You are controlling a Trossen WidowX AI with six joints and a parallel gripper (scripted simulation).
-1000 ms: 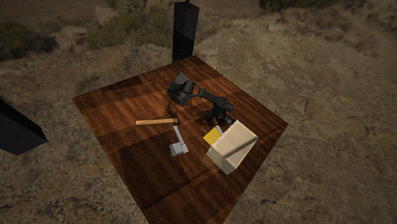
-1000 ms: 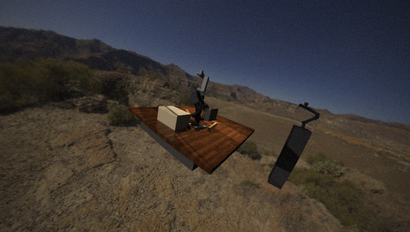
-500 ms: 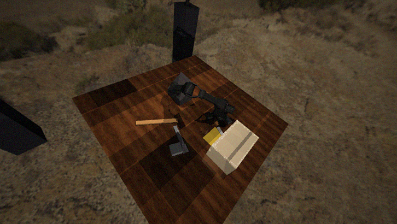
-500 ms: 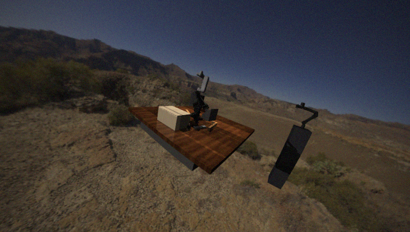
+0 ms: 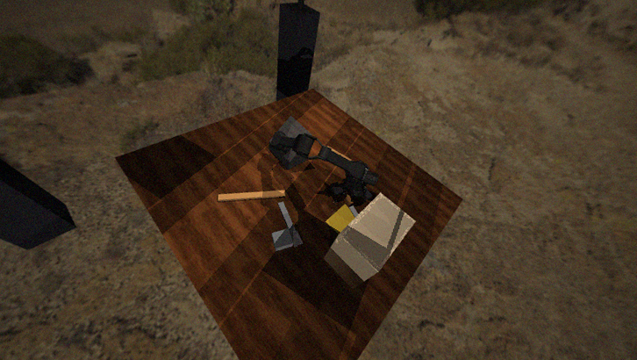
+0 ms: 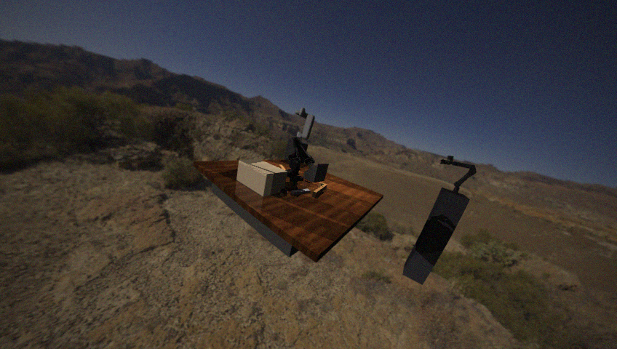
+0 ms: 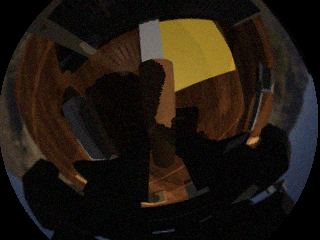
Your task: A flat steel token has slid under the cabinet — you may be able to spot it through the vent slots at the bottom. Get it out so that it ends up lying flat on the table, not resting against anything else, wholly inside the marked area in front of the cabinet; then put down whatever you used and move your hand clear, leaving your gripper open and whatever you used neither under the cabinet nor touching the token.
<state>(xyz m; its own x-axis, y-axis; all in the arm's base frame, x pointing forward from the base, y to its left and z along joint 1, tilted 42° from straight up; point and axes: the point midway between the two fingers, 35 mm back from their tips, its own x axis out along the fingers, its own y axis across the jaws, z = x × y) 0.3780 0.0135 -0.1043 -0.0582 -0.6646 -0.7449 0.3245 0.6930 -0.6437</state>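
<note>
My gripper tip is now 20 mm short of the grey bar and 110 mm to the right of it. From my gripper tip the other things lie so: steel token: 220 mm ahead, 120 mm to the right, 10 mm below; grey block: 20 mm behind, 400 mm to the right, 10 mm above; grey scraper: 40 mm behind, 330 mm to the right.
</note>
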